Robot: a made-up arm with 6 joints. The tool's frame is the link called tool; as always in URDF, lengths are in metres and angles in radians. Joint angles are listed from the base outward. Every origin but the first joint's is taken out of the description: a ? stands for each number. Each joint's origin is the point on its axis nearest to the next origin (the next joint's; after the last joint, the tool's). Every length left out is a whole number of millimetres.
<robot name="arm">
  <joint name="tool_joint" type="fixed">
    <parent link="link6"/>
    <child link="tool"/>
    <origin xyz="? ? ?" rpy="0 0 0"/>
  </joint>
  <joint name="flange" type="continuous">
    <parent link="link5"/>
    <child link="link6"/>
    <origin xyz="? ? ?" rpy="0 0 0"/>
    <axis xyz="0 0 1"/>
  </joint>
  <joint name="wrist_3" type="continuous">
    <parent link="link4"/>
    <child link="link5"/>
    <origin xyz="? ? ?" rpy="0 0 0"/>
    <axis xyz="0 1 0"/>
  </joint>
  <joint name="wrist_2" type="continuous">
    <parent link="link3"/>
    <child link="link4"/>
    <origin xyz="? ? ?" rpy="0 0 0"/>
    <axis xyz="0 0 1"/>
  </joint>
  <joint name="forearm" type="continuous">
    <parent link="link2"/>
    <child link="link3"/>
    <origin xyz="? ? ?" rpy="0 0 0"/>
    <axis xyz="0 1 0"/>
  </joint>
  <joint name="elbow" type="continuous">
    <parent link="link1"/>
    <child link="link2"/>
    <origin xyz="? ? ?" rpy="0 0 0"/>
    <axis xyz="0 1 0"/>
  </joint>
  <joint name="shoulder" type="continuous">
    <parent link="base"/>
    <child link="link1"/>
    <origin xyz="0 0 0.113" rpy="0 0 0"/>
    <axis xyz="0 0 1"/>
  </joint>
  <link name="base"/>
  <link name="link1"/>
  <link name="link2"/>
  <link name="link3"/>
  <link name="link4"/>
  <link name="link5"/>
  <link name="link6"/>
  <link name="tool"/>
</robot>
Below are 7 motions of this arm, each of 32 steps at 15 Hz.
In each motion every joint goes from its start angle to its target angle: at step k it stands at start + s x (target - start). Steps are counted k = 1, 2, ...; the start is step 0. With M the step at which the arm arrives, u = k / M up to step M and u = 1 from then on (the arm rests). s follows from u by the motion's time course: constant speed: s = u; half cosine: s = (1 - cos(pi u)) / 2; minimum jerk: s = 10 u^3 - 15 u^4 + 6 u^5.
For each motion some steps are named. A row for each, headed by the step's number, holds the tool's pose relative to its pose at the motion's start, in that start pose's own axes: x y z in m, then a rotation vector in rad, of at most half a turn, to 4 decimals.
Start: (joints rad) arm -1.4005 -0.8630 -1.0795 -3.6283 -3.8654 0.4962
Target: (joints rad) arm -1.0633 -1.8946 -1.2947 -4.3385 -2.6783 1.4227
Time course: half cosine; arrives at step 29
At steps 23, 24, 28, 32:
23: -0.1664 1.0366 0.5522 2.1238 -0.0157 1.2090
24: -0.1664 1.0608 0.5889 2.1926 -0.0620 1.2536
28: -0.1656 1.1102 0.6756 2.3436 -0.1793 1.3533
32: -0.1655 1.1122 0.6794 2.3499 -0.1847 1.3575

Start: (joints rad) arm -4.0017 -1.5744 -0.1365 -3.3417 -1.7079 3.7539
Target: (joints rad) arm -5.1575 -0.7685 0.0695 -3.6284 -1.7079 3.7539
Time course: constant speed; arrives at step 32
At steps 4, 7, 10, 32:
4: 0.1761 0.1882 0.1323 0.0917 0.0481 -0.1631
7: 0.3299 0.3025 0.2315 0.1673 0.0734 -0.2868
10: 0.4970 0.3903 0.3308 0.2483 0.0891 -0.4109
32: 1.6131 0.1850 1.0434 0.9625 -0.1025 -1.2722

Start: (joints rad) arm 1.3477 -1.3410 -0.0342 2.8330 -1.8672 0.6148
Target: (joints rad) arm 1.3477 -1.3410 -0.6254 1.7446 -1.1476 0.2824
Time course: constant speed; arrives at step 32
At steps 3, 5, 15, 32:
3: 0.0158 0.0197 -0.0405 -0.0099 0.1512 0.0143
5: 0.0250 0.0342 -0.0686 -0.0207 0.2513 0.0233
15: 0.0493 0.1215 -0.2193 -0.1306 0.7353 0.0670
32: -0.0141 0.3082 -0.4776 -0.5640 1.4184 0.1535

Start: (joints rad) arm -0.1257 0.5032 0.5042 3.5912 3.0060 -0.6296
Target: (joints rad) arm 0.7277 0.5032 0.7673 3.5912 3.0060 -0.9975
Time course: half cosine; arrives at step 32
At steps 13, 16, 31, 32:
13: 0.2760 -0.1049 0.0234 -0.0388 -0.2905 -0.2513
16: 0.3832 -0.1572 0.0582 -0.0456 -0.4142 -0.3452
31: 0.6928 -0.3572 0.2837 -0.0302 -0.8564 -0.6189
32: 0.6940 -0.3581 0.2852 -0.0300 -0.8586 -0.6200

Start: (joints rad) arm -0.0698 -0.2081 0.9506 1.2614 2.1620 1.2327
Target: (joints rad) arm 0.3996 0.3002 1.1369 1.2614 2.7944 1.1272
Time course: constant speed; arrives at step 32
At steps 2, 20, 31, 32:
2: -0.0432 0.0081 0.0103 0.0554 0.0595 0.0101
20: -0.3866 0.0711 0.2169 0.5684 0.6129 0.0571
31: -0.5410 0.0855 0.4243 0.8857 0.9643 0.0637
32: -0.5526 0.0853 0.4454 0.9143 0.9968 0.0642

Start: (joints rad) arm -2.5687 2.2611 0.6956 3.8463 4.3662 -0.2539
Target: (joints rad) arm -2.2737 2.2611 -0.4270 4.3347 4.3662 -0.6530
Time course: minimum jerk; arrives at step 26
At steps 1, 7, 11, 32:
1: 0.0001 -0.0004 -0.0003 -0.0001 0.0004 -0.0006
7: 0.0084 -0.0947 -0.0548 -0.0370 0.0911 -0.1532
11: -0.0075 -0.2896 -0.1256 -0.1166 0.2295 -0.4625
32: -0.2482 -0.8204 -0.0684 -0.3628 0.3770 -1.4273

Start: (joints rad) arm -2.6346 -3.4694 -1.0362 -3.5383 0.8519 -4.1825
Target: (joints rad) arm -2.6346 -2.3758 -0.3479 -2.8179 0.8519 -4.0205
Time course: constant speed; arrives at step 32
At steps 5, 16, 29, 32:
5: -0.0504 0.1240 -0.3001 -0.2131 0.1552 0.1688
16: -0.2500 0.1358 -1.0241 -0.6699 0.5800 0.4417
29: -0.5788 -0.3462 -1.7553 -1.1812 1.1835 0.5286
32: -0.6561 -0.5237 -1.8715 -1.2933 1.3294 0.5025

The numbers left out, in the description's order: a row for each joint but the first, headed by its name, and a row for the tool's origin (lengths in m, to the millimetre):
tool: 0 0 0
flange: 0 0 0.126
wrist_3: 0 0 0
wrist_2: 0 0 0.78
forearm: 0 0 0.833
elbow: 0 0.031 0

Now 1 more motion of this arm.
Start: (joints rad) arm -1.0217 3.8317 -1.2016 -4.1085 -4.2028 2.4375
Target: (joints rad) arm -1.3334 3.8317 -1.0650 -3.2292 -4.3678 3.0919
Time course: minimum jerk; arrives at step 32
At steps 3, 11, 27, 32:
3: 0.0003 0.0001 -0.0001 0.0038 0.0067 0.0008
11: 0.0091 0.0017 -0.0065 0.1373 0.2023 0.0258
27: 0.0077 0.0084 -0.0560 0.7968 0.6784 0.0634
32: 0.0062 0.0092 -0.0585 0.8285 0.6894 0.0619

